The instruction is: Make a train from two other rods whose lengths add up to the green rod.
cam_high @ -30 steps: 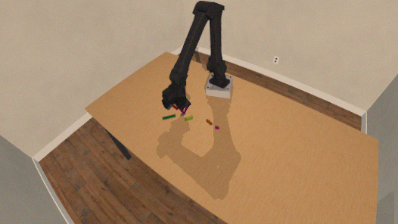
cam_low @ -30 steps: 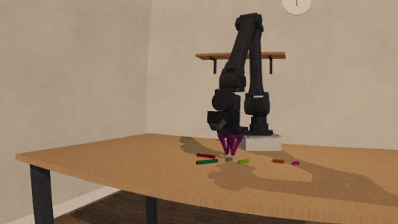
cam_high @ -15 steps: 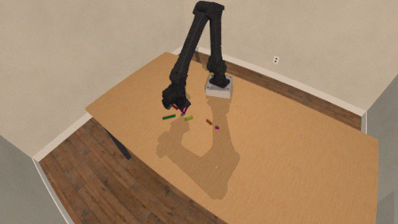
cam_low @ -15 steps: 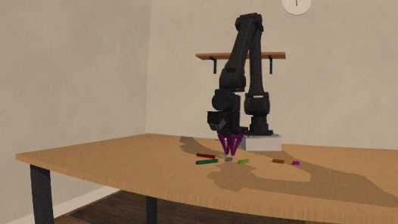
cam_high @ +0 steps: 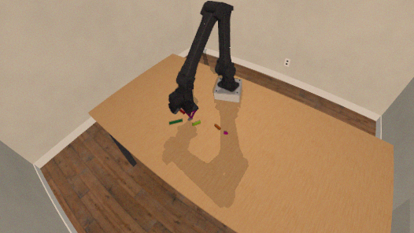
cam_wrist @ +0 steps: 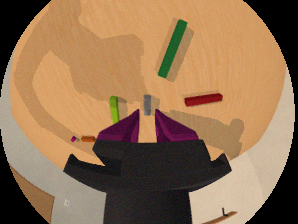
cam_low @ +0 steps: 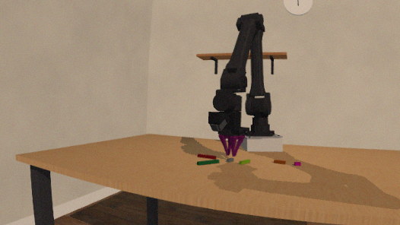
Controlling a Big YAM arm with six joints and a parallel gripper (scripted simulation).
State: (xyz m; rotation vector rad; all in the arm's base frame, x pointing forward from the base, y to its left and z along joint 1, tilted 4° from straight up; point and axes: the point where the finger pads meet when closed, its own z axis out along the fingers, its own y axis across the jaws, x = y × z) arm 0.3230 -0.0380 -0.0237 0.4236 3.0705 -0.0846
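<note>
My gripper is now 2 cm above the grey rod. The rest, counted from my hand: lime rod: 5 cm to the left, 2 cm below, 1 cm ahead; then green rod: 7 cm ahead, 5 cm to the right, 2 cm below; then red rod: 9 cm to the right, 2 cm below, 1 cm behind.
</note>
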